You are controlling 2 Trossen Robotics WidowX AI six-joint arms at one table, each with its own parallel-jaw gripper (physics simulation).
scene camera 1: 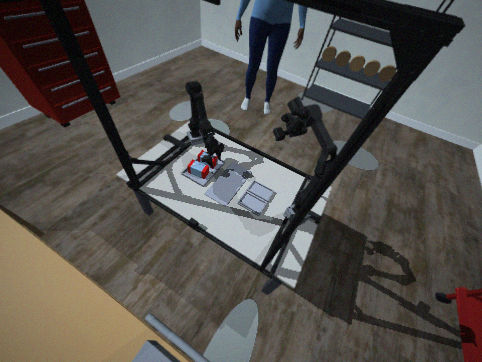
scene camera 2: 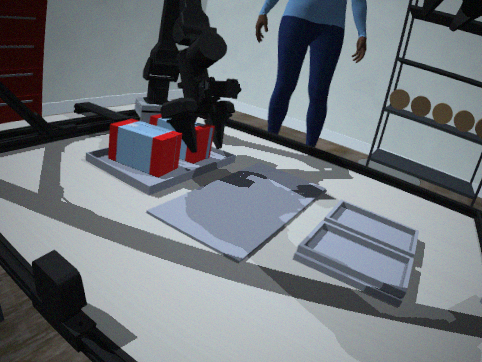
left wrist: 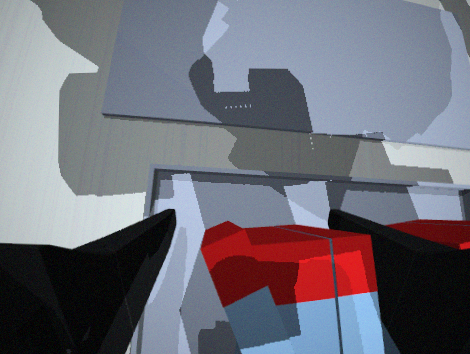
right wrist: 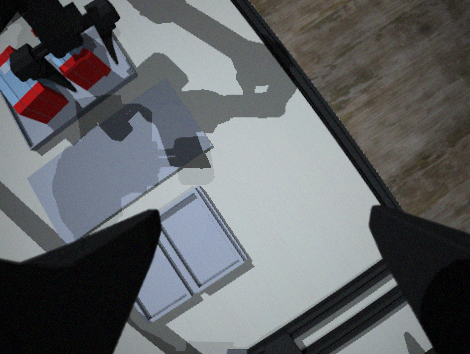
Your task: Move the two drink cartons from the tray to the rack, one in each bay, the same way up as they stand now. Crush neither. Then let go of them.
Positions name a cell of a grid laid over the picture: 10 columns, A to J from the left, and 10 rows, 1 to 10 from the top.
Scene:
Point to a flat grey mat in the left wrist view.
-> At I3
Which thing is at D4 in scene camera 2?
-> My left gripper.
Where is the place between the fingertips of my left gripper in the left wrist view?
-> F7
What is my left gripper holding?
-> Nothing.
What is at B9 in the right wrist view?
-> My right gripper.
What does my right gripper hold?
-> Nothing.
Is my right gripper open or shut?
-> Open.

